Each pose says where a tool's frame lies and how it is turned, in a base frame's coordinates. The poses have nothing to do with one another.
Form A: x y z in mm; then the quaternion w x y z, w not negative.
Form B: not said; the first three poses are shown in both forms.
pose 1, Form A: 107.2 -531.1 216.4 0.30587 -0.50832 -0.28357 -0.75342
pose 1, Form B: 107.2 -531.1 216.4 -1.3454 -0.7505 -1.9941
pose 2, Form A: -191.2 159.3 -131.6 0.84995 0.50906 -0.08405 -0.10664
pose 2, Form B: -191.2 159.3 -131.6 1.0723 -0.1770 -0.2246
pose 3, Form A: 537.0 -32.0 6.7 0.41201 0.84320 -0.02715 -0.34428
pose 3, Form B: 537.0 -32.0 6.7 2.1213 -0.0683 -0.8661
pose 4, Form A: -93.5 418.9 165.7 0.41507 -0.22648 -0.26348 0.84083
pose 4, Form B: -93.5 418.9 165.7 -0.5690 -0.6619 2.1123
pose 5, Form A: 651.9 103.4 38.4 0.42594 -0.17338 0.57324 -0.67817
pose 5, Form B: 651.9 103.4 38.4 -0.4334 1.4329 -1.6952
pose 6, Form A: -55.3 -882.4 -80.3 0.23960 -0.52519 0.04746 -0.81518
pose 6, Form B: -55.3 -882.4 -80.3 -1.4377 0.1299 -2.2315
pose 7, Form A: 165.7 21.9 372.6 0.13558 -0.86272 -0.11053 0.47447
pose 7, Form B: 165.7 21.9 372.6 -2.4987 -0.3201 1.3742
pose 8, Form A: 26.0 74.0 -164.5 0.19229 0.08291 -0.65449 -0.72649
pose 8, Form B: 26.0 74.0 -164.5 0.2327 -1.8371 -2.0393
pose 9, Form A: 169.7 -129.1 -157.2 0.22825 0.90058 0.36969 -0.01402
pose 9, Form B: 169.7 -129.1 -157.2 2.4799 1.0180 -0.0386
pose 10, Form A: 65.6 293.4 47.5 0.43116 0.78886 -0.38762 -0.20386
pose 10, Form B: 65.6 293.4 47.5 1.9672 -0.9666 -0.5084
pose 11, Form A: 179.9 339.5 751.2 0.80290 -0.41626 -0.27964 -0.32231
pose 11, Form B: 179.9 339.5 751.2 -0.8919 -0.5992 -0.6906
